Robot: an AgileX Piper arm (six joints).
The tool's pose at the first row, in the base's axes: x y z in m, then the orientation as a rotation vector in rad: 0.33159, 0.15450, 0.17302, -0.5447, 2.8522, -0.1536
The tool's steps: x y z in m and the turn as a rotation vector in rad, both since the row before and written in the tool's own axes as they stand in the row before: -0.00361, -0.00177, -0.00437, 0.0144, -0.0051, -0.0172; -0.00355, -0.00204, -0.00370, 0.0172, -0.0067, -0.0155; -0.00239, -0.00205, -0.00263, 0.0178, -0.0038, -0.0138; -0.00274, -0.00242, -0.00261, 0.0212, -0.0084, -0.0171; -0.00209, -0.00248, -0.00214, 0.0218, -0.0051, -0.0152; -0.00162, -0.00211, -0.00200, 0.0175, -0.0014, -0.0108; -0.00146, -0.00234, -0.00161, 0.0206, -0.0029, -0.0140; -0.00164, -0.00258, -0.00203, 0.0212, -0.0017, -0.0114; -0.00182, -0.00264, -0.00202, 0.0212, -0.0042, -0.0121; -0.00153, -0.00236, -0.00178, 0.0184, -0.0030, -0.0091; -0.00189, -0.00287, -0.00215, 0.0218, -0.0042, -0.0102; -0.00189, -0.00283, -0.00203, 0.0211, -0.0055, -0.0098; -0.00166, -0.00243, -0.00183, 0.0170, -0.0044, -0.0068; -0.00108, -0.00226, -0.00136, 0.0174, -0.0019, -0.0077; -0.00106, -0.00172, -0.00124, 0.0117, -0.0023, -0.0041
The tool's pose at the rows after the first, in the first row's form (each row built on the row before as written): 0.33439, 0.15447, 0.17825, -0.5660, 2.8399, -0.1753; 0.33736, 0.15424, 0.18289, -0.5841, 2.8254, -0.2000; 0.33954, 0.15356, 0.18630, -0.5996, 2.8137, -0.2261; 0.34215, 0.15278, 0.18987, -0.6187, 2.7955, -0.2557; 0.34431, 0.15171, 0.19292, -0.6349, 2.7803, -0.2868; 0.34593, 0.15083, 0.19569, -0.6459, 2.7707, -0.3125; 0.34761, 0.14968, 0.19815, -0.6605, 2.7576, -0.3423; 0.34939, 0.14854, 0.20115, -0.6711, 2.7457, -0.3727; 0.35133, 0.14751, 0.20424, -0.6826, 2.7310, -0.4021; 0.35297, 0.14661, 0.20700, -0.6905, 2.7189, -0.4274; 0.35496, 0.14560, 0.21038, -0.6990, 2.7038, -0.4568; 0.35694, 0.14467, 0.21368, -0.7070, 2.6876, -0.4844; 0.35861, 0.14398, 0.21664, -0.7119, 2.6746, -0.5062; 0.35989, 0.14305, 0.21901, -0.7177, 2.6634, -0.5299; 0.36096, 0.14256, 0.22107, -0.7201, 2.6551, -0.5450
